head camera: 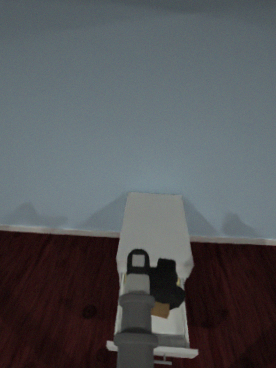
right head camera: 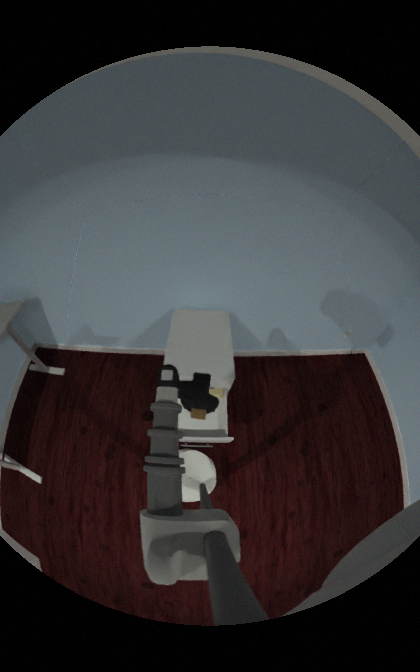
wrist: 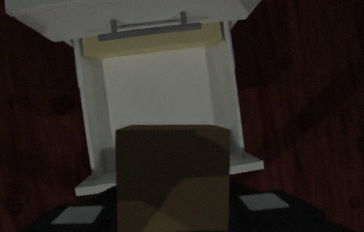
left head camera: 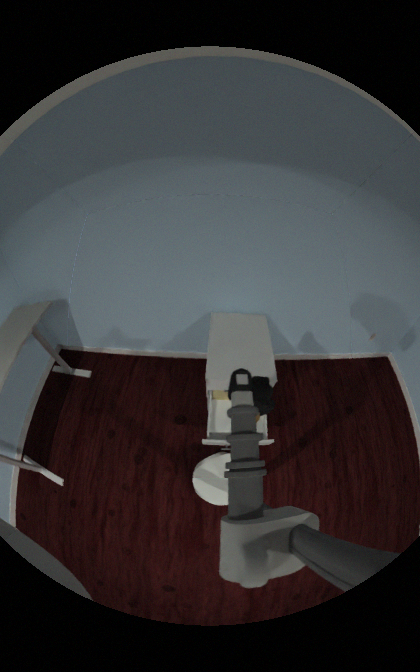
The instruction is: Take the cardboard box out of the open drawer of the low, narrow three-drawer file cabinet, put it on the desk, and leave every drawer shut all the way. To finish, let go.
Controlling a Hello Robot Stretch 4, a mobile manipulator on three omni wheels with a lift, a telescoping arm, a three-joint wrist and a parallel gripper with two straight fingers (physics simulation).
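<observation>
My gripper [head camera: 162,303] [right head camera: 199,408] [wrist: 172,193] is shut on the brown cardboard box [head camera: 160,310] [left head camera: 257,418] [right head camera: 198,414] [wrist: 172,170], which sits between its fingers above the open drawer. The drawer [head camera: 182,352] [left head camera: 212,442] [right head camera: 223,440] [wrist: 252,164] sticks out of the white file cabinet [head camera: 155,225] [left head camera: 239,340] [right head camera: 200,340] [wrist: 45,17]. In the wrist view the drawer floor shows beyond the box, and a shut drawer's handle [wrist: 150,32] shows above it. The arm hides part of the open drawer in the head views. The desk [left head camera: 17,330] [right head camera: 10,313] stands at the far left, partly out of view.
A round white object [left head camera: 210,479] [right head camera: 202,475] lies low in front of the drawer, partly under the arm. The desk's legs and feet [left head camera: 75,372] [right head camera: 50,370] stand on the floor at the left. A blue wall [head camera: 140,125] rises directly behind the cabinet.
</observation>
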